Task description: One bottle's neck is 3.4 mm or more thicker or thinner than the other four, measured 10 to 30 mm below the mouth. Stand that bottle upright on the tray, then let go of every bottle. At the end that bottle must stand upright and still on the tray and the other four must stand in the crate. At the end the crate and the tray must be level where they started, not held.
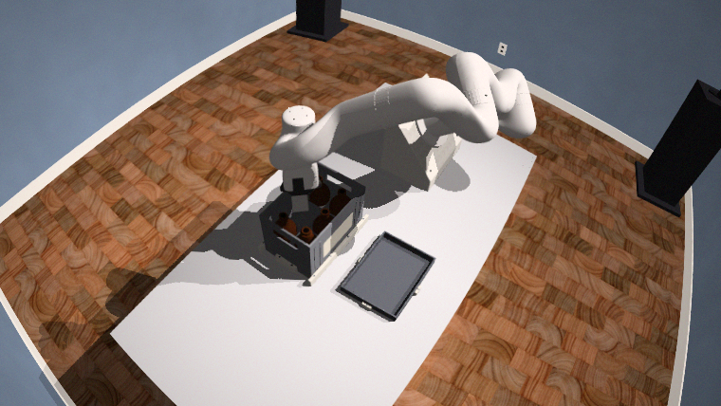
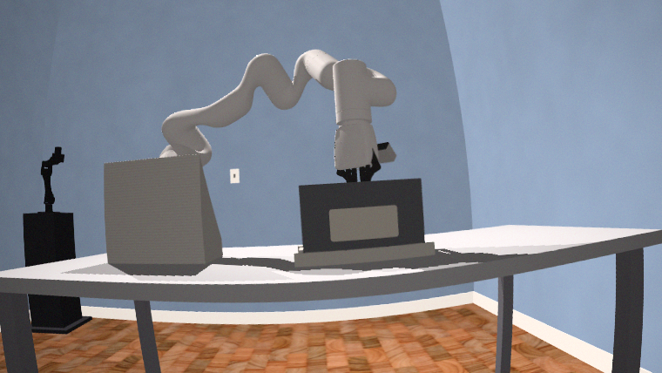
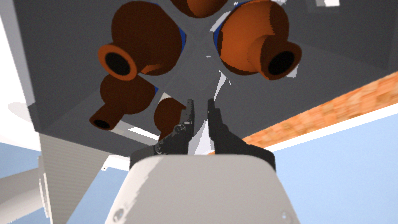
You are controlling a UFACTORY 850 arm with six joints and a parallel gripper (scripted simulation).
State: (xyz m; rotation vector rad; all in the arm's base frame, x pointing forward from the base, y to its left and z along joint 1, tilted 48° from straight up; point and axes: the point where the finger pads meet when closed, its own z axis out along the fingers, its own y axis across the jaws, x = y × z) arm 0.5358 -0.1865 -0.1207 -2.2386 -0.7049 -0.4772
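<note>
My gripper is now 7 cm above the dark grey crate, 4 cm to the right of it and 1 cm short of it. Also, from my hand: dark tray (32 cm to the left, 15 cm below, 3 cm ahead); bottle (10 cm ahead, 8 cm to the left, 7 cm below).
</note>
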